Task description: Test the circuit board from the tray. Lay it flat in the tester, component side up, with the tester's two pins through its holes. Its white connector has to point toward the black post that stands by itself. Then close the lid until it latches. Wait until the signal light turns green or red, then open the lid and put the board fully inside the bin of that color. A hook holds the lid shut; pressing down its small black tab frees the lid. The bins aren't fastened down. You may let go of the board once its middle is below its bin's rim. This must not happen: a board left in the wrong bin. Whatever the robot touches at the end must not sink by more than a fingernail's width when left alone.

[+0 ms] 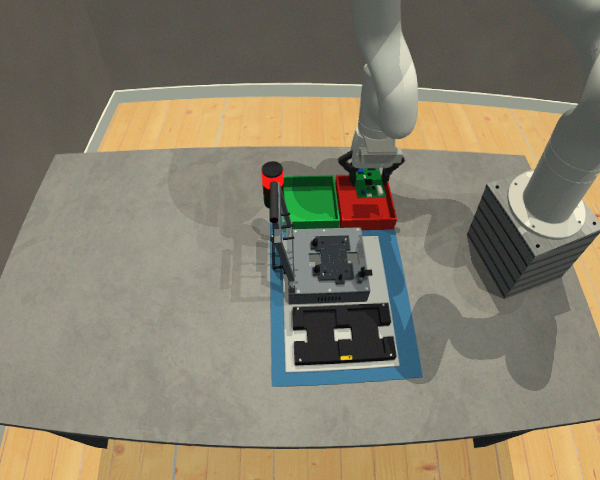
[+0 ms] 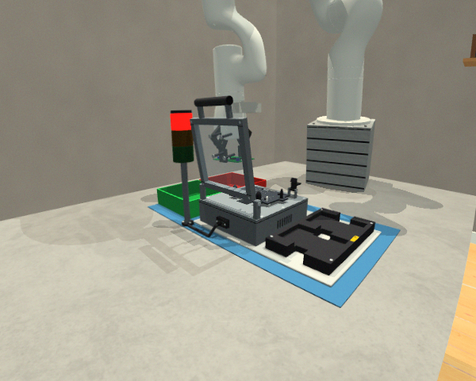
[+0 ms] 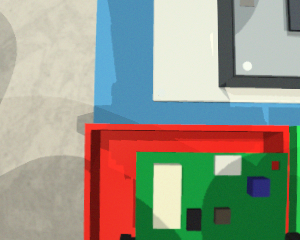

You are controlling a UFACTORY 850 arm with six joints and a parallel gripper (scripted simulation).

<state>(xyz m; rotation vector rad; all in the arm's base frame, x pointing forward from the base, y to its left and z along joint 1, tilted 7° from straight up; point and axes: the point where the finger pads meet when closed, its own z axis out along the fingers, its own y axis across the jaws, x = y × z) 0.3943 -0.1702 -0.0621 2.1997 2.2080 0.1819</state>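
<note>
Right now my hand is 1 cm to the left of the red bin and 11 cm above it. From my hand the other things lie so: tester bed (11 cm ahead, 20 cm to the left, 5 cm below); green bin (15 cm ahead, 1 cm to the right, 11 cm below); green circuit board (1 cm below).
</note>
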